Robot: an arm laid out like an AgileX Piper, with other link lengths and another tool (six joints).
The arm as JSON. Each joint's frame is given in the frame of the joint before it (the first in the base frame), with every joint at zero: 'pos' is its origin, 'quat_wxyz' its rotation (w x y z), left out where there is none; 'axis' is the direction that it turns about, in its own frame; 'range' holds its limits. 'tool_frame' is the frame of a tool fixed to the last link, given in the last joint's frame.
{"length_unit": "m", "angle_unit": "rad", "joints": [
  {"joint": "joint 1", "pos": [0.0, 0.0, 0.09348], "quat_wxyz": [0.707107, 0.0, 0.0, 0.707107], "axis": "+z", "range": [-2.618, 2.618]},
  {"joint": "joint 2", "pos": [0.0, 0.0, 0.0], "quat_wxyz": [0.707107, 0.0, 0.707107, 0.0], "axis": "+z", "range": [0.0, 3.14]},
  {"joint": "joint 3", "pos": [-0.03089, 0.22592, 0.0], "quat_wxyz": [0.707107, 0.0, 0.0, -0.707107], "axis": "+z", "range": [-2.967, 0.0]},
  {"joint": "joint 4", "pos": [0.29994, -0.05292, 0.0], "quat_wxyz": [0.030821, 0.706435, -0.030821, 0.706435], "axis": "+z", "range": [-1.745, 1.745]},
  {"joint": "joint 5", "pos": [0.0, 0.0, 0.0], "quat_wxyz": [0.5, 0.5, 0.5, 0.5], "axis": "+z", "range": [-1.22, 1.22]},
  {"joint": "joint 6", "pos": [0.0, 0.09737, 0.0], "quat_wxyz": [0.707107, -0.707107, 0.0, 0.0], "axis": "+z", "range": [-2.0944, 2.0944]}
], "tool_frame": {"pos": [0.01, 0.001, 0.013], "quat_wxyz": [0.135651, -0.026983, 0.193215, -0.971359]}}
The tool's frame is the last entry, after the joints.
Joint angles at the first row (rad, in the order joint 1, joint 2, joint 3, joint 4, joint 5, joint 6):
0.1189, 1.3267, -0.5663, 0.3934, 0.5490, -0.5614
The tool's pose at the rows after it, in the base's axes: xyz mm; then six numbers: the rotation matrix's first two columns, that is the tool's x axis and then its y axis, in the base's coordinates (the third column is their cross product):
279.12, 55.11, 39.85, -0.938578, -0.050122, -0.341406, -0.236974, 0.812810, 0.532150
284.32, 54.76, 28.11, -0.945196, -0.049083, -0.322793, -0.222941, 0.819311, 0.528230
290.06, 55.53, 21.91, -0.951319, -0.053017, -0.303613, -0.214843, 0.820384, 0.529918
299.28, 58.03, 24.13, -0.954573, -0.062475, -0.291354, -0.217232, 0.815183, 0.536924
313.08, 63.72, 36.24, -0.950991, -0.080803, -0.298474, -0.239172, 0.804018, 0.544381
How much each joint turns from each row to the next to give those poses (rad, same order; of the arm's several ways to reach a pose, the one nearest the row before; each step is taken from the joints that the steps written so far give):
0.0001, 0.0787, -0.0166, -0.0022, -0.0416, 0.0007
0.0001, 0.0675, -0.0233, -0.0008, -0.0255, -0.0019
0.0002, 0.0514, -0.0319, -0.0008, 0.0013, -0.0021
0.0008, 0.0353, -0.0502, -0.0013, 0.0300, -0.0019
0.0073, 0.0198, -0.0708, -0.0022, 0.0466, -0.0011

